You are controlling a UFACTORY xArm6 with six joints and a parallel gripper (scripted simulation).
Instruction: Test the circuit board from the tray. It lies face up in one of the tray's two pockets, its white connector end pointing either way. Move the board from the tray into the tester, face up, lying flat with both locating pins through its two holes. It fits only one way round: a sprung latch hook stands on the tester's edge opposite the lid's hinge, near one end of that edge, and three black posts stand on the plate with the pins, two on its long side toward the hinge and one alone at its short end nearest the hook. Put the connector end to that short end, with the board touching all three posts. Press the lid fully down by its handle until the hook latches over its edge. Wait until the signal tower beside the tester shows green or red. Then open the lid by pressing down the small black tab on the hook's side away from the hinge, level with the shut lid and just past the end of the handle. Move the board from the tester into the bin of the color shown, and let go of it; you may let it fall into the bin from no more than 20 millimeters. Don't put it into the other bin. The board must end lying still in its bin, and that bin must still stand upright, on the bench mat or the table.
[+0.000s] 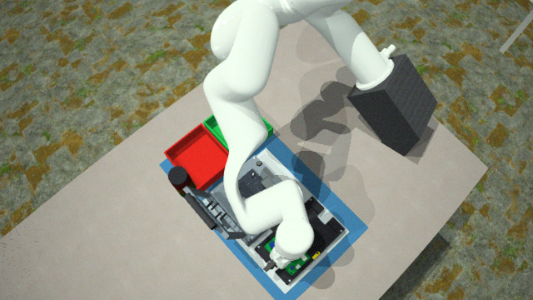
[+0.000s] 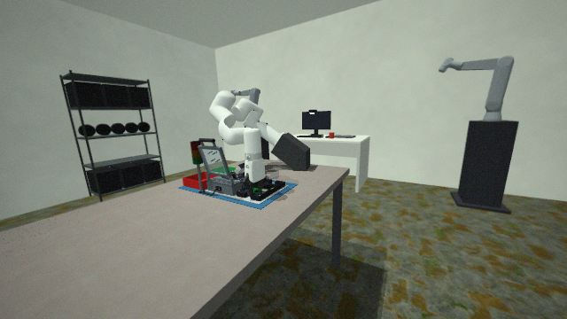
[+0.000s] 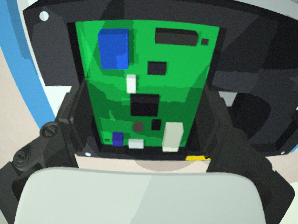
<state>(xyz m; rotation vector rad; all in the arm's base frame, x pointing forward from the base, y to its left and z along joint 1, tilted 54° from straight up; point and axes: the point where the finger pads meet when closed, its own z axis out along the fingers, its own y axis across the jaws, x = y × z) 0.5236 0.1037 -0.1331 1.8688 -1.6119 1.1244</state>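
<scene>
My gripper is now right at the green circuit board. From my hand the other things lie so: red bin 370 mm to the right, 10 mm below; black latch hook 100 mm behind, 110 mm to the right, 60 mm above; tester lid 80 mm ahead, 170 mm to the right, 160 mm above.
</scene>
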